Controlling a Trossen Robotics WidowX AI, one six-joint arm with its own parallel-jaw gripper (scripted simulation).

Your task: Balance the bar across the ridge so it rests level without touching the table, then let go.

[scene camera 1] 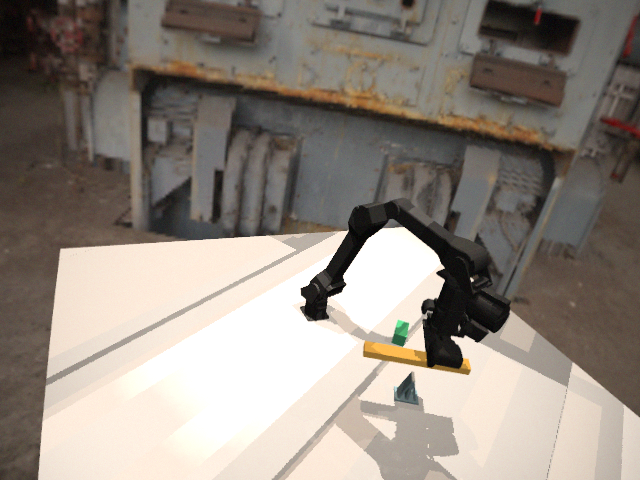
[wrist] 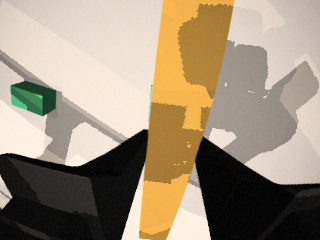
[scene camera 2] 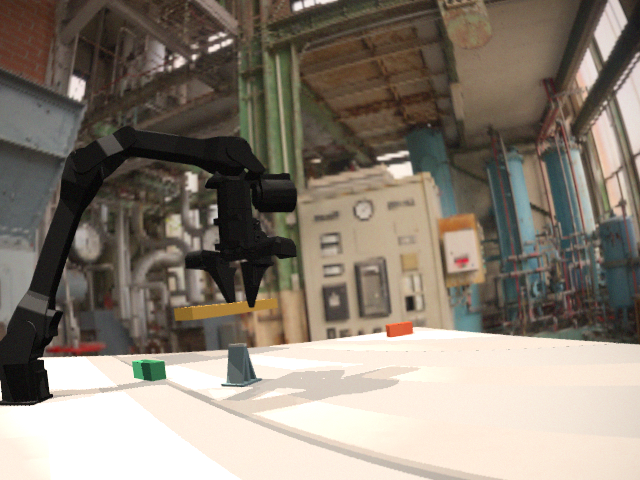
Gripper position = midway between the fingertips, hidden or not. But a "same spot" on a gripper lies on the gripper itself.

Scene:
my gripper: scene camera 1 428,360; wrist; scene camera 2
bar: scene camera 1; wrist 191,47; scene camera 2
same spot on my gripper: (wrist: pixel 100 192) = (scene camera 2: pixel 234 268)
same spot on bar: (scene camera 2: pixel 189 313) = (scene camera 1: pixel 363 354)

